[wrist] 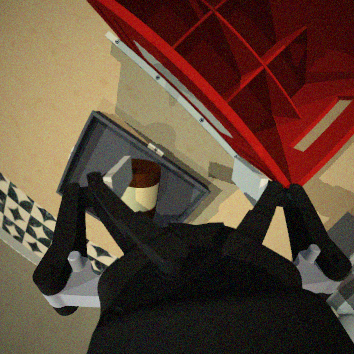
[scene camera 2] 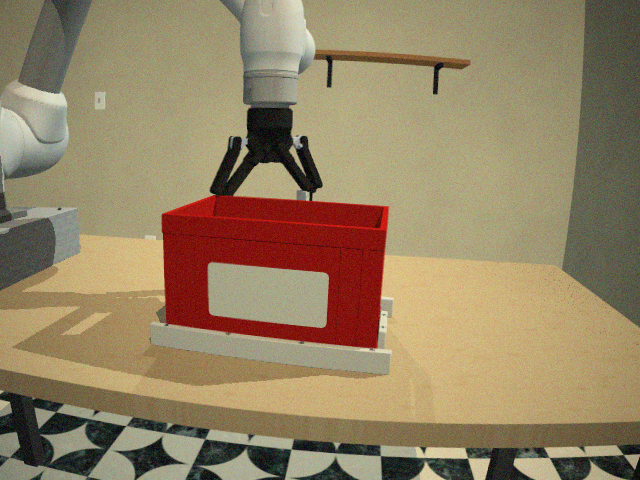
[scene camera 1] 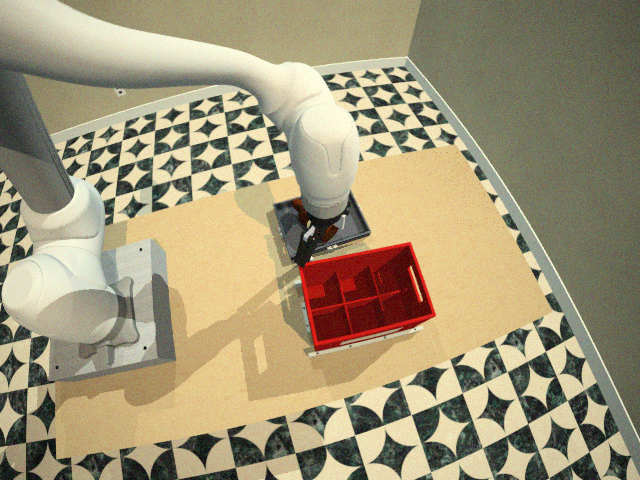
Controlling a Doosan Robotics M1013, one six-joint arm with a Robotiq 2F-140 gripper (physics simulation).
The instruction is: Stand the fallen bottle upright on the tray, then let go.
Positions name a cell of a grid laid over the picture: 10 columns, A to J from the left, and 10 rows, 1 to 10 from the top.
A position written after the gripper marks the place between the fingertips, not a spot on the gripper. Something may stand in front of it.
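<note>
The gripper (scene camera 1: F6), visible. Gripper again (wrist: F5), with a brown bottle (wrist: D6).
</note>
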